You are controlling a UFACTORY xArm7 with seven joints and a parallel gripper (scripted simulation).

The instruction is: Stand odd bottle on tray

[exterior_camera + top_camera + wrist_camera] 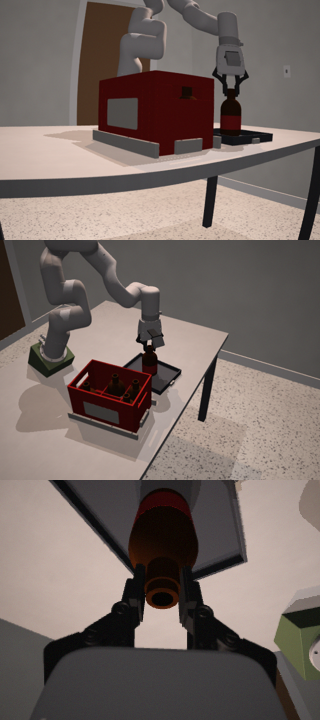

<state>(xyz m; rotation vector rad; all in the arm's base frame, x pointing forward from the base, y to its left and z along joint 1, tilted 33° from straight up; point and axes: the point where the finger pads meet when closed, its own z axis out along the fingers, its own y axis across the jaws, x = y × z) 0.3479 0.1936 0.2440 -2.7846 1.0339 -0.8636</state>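
My hand is 150 mm above the black tray. The rest, counted from my hand: red crate 290 mm to the right, 80 mm below, 40 mm behind.
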